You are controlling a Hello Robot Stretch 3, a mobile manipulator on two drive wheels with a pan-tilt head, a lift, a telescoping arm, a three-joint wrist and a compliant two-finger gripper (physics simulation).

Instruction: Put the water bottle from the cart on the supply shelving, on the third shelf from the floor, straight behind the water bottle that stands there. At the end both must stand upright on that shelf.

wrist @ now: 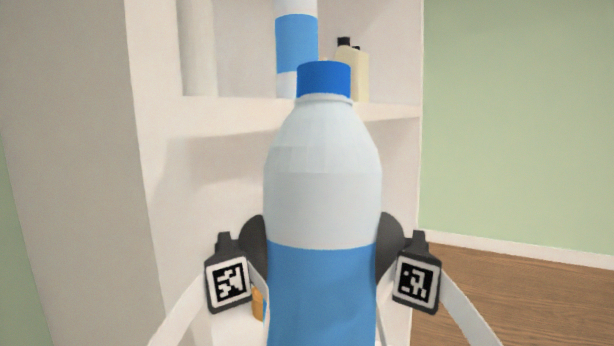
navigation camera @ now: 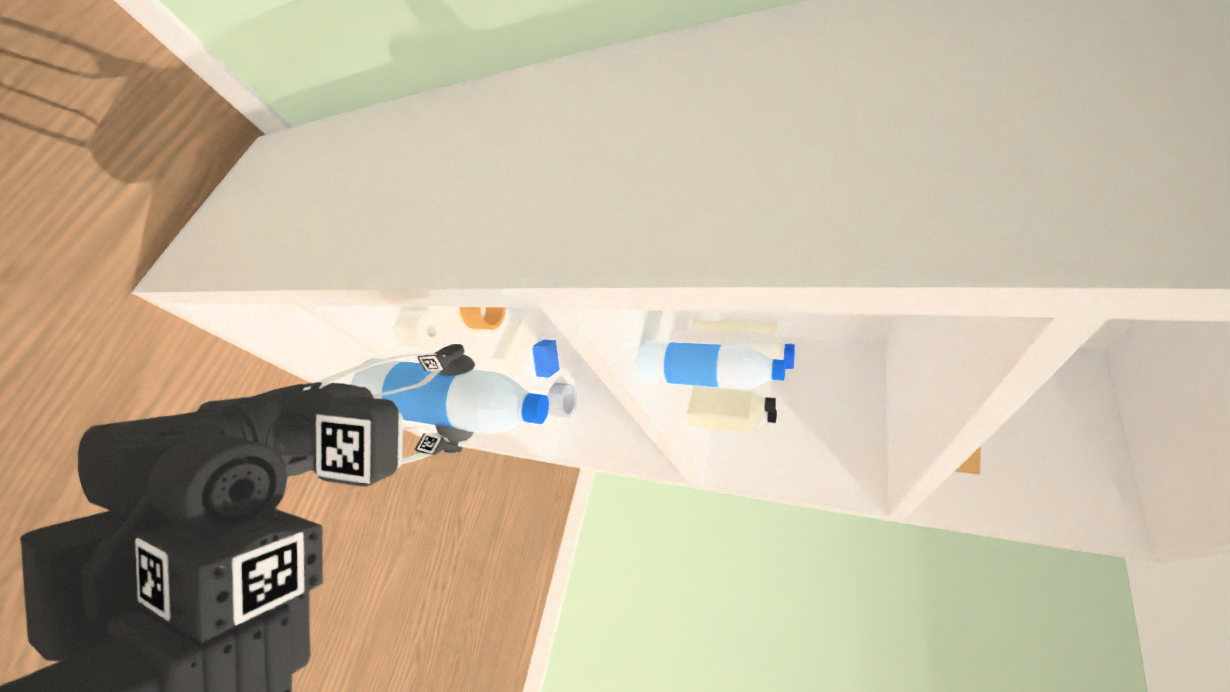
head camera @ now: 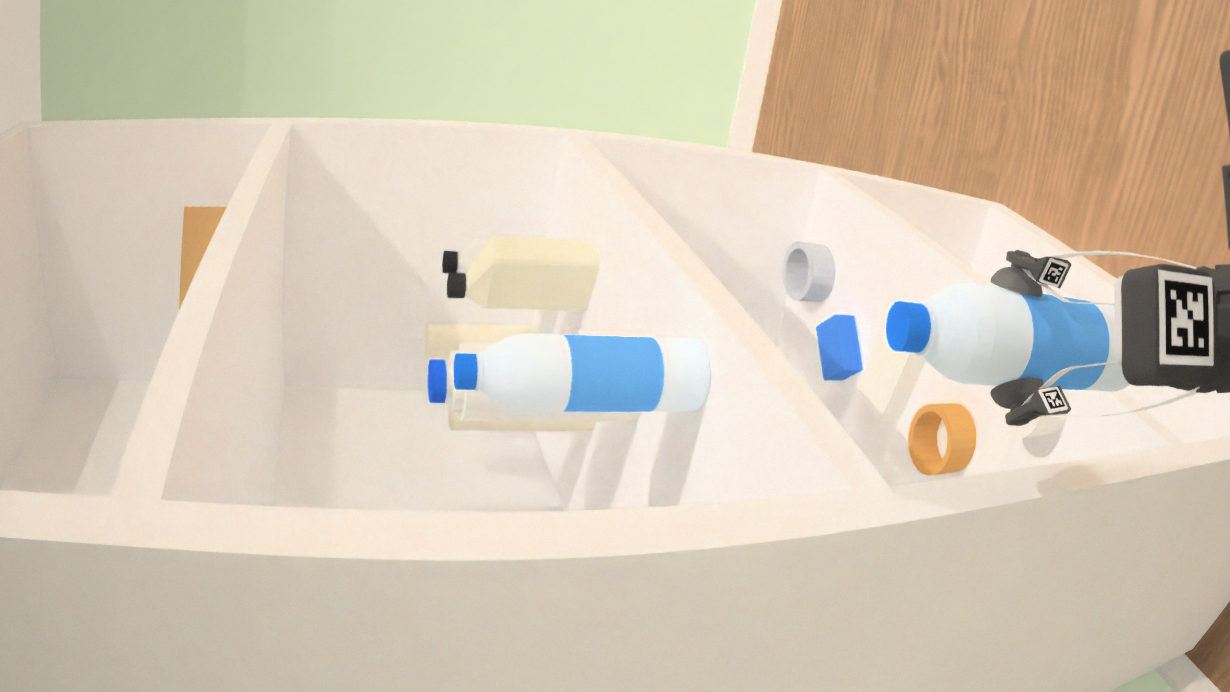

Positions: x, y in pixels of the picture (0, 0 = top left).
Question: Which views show the grey ring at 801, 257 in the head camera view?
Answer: The navigation camera view and the head camera view only.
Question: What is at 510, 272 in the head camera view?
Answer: A cream bottle with black cap.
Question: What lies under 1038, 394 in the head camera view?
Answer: My gripper.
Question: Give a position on an orange ring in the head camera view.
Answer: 961, 432
